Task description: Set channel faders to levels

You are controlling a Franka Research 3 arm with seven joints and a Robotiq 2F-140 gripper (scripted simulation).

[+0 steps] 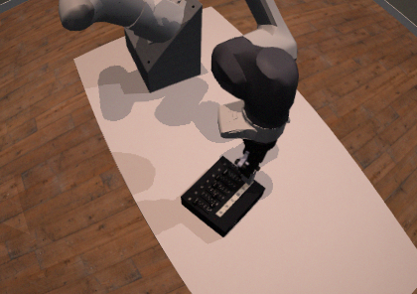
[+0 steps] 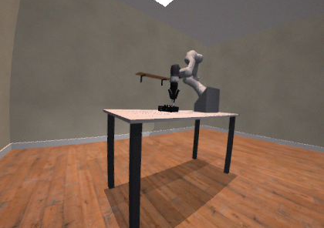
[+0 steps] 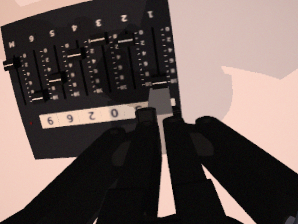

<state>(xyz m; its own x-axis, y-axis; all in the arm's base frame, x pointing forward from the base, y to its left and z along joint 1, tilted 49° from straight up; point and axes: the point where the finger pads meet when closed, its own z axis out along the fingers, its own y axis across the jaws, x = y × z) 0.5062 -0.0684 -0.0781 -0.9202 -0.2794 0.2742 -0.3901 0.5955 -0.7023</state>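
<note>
Now: hand 140 mm to the left of the master fader and 30 mm above it.
</note>
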